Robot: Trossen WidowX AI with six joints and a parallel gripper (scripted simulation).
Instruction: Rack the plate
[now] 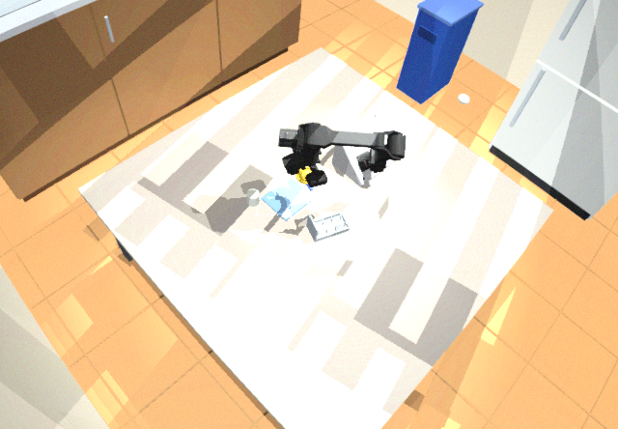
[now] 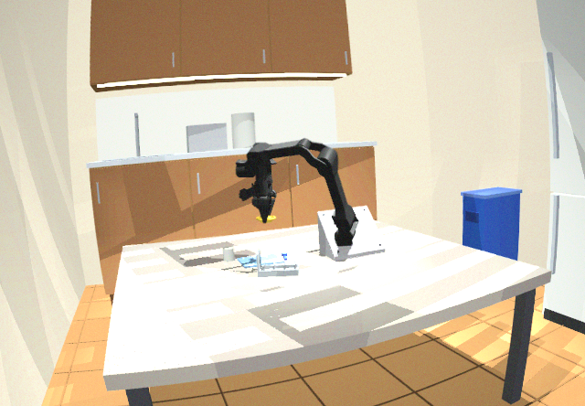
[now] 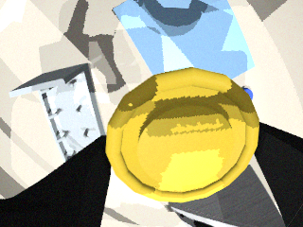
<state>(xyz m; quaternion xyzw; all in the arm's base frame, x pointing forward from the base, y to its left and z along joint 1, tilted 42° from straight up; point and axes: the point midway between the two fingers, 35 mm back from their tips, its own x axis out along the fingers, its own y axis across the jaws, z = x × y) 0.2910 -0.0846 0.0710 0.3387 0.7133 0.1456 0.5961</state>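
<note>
My gripper tip is now 10 mm past the grey dish rack, 130 mm to the right of it and 140 mm above it. From my gripper tip the other things lie so: yellow plate (10 mm above); then blue spoon (80 mm behind, 80 mm to the right, 160 mm below); then light blue mat (30 mm ahead, 50 mm to the right, 160 mm below).
</note>
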